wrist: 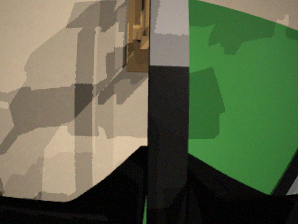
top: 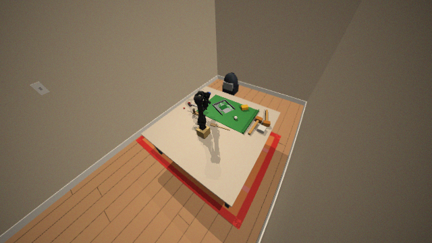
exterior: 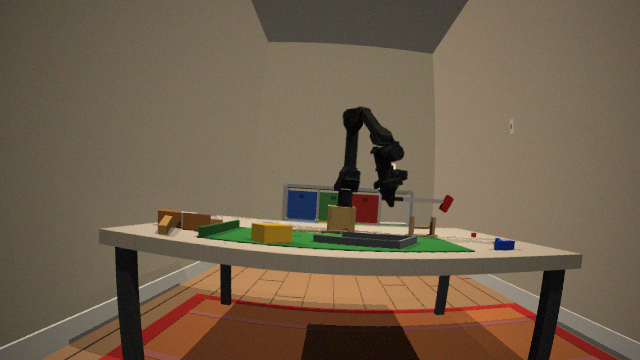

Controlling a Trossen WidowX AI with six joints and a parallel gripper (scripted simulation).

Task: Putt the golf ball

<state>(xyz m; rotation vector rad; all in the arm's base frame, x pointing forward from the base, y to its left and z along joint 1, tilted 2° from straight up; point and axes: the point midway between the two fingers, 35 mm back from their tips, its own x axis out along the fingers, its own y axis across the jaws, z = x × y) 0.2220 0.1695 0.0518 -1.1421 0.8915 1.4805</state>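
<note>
Right now my gripper tip is 250 mm to the left of the wooden stick, 100 mm above it and 40 mm past it. Also, from my gripper tip: green mat (260 mm ahead, 180 mm to the right, 110 mm below); wooden rack (130 mm to the left, 70 mm below, 30 mm behind); red putter (110 mm to the left, 30 mm behind, 30 mm above).
</note>
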